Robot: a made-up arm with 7 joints. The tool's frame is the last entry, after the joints. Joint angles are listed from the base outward.
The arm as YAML. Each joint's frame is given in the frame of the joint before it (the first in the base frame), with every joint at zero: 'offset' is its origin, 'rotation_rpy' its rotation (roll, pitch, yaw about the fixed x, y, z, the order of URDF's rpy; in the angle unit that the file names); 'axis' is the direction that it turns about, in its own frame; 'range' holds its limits. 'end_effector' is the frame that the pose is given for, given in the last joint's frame.
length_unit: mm
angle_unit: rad
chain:
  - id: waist
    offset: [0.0, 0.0, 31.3]
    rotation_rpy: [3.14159, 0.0, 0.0]
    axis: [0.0, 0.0, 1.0]
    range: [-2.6, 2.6]
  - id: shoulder
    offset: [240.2, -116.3, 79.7]
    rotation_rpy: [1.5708, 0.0, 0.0]
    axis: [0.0, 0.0, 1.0]
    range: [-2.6, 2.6]
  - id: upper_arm
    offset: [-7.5, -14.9, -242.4]
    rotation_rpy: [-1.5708, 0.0, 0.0]
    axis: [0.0, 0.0, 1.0]
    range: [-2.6, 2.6]
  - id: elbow
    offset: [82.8, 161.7, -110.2]
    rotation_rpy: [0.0, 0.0, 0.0]
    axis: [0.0, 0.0, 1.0]
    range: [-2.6, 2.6]
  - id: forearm
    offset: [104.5, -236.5, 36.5]
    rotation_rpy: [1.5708, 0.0, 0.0]
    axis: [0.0, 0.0, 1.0]
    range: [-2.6, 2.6]
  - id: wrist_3
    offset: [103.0, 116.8, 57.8]
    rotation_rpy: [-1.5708, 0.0, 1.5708]
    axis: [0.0, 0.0, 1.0]
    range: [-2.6, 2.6]
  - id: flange
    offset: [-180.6, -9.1, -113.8]
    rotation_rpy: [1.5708, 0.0, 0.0]
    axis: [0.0, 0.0, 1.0]
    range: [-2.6, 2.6]
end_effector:
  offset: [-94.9, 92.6, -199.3]
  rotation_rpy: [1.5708, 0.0, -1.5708]
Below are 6 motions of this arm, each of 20 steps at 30 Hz.
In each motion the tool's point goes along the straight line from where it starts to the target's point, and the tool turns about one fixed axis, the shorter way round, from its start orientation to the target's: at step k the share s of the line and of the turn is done. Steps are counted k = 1, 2, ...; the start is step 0. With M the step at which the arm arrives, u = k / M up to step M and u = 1 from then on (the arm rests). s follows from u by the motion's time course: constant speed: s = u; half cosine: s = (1 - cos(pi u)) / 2; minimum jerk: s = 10 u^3 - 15 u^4 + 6 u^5.
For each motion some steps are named. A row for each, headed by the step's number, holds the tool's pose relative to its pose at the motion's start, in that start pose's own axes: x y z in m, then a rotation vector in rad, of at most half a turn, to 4 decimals.
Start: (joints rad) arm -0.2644 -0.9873 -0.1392 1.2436 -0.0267 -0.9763 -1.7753
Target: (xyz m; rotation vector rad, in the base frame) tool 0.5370 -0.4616 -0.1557 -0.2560 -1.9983 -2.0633
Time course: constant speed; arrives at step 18
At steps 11, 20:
11: 0.1643 -0.1468 -0.0206 -0.2168 -0.1729 0.4594
20: 0.2688 -0.2401 -0.0337 -0.3547 -0.2829 0.7518

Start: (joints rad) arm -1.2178 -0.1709 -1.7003 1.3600 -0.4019 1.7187 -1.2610
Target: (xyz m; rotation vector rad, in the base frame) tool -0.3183 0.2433 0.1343 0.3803 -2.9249 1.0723
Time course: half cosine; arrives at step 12
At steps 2, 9, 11, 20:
2: -0.0047 -0.0083 0.0144 -0.0167 -0.0248 -0.0310
9: -0.0596 -0.1060 0.1838 -0.2131 -0.3164 -0.3947
11: -0.0686 -0.1221 0.2117 -0.2454 -0.3644 -0.4546
20: -0.0698 -0.1242 0.2154 -0.2496 -0.3707 -0.4625

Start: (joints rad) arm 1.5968 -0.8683 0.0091 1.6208 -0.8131 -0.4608 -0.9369
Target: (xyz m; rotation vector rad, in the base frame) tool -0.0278 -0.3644 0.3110 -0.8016 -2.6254 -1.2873
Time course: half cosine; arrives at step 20
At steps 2, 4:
2: 0.0001 0.0087 0.0098 0.0190 0.0263 -0.0157
4: 0.0004 0.0341 0.0381 0.0741 0.1027 -0.0613

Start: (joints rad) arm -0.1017 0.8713 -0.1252 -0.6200 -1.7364 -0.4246 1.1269
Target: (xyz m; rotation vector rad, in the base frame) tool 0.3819 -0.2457 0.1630 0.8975 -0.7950 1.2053
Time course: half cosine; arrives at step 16
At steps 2, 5, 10, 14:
2: -0.0039 0.0064 -0.0019 -0.0104 -0.0288 0.0226
5: -0.0230 0.0374 -0.0110 -0.0607 -0.1681 0.1322
10: -0.0716 0.1162 -0.0342 -0.1887 -0.5231 0.4113
14: -0.0996 0.1617 -0.0475 -0.2626 -0.7278 0.5723

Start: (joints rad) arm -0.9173 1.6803 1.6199 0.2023 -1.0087 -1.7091 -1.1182
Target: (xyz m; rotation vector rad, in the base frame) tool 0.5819 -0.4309 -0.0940 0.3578 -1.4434 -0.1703
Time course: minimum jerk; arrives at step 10
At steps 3, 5, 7, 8, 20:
3: -0.0362 -0.0252 0.0136 -0.0223 -0.0557 -0.0864
5: -0.1109 -0.0772 0.0416 -0.0685 -0.1709 -0.2650
7: -0.1857 -0.1292 0.0697 -0.1147 -0.2860 -0.4436
8: -0.2090 -0.1454 0.0784 -0.1291 -0.3220 -0.4993
20: -0.2218 -0.1543 0.0832 -0.1370 -0.3418 -0.5300

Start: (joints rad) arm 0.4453 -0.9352 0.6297 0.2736 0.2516 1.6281 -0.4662
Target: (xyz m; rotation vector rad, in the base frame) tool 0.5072 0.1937 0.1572 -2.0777 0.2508 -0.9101
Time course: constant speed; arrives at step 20
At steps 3, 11, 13, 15, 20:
3: -0.0626 0.0366 0.0548 -0.1111 -0.0476 0.0086
11: -0.2296 0.1343 0.2010 -0.4072 -0.1744 0.0317
13: -0.2714 0.1587 0.2376 -0.4812 -0.2061 0.0375
15: -0.3131 0.1832 0.2741 -0.5553 -0.2378 0.0432
20: -0.4175 0.2442 0.3655 -0.7404 -0.3170 0.0576

